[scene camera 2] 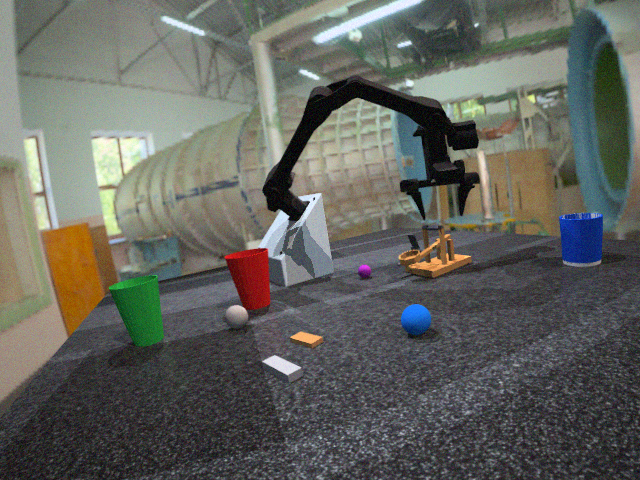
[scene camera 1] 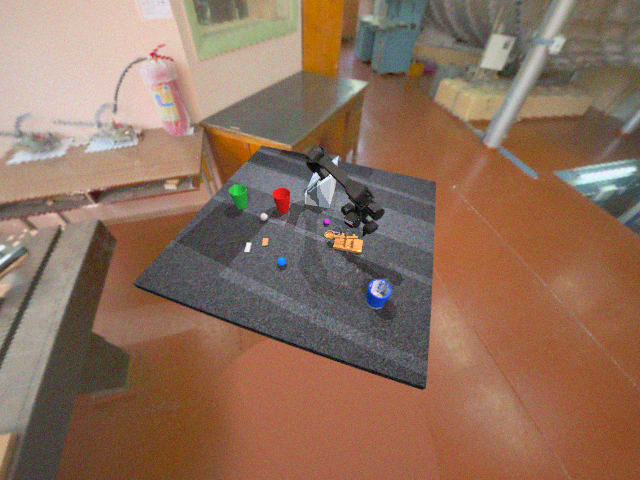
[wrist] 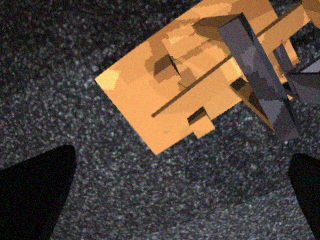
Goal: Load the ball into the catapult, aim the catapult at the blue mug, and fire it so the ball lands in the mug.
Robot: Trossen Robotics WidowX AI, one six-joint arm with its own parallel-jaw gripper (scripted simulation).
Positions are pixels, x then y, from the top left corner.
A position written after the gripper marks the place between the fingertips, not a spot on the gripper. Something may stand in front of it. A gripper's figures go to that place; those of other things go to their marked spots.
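Scene:
The gripper (scene camera 2: 442,217) is 0.83 m from the lens, while a catapult (scene camera 2: 444,262) stands 0.79 m from the lens.

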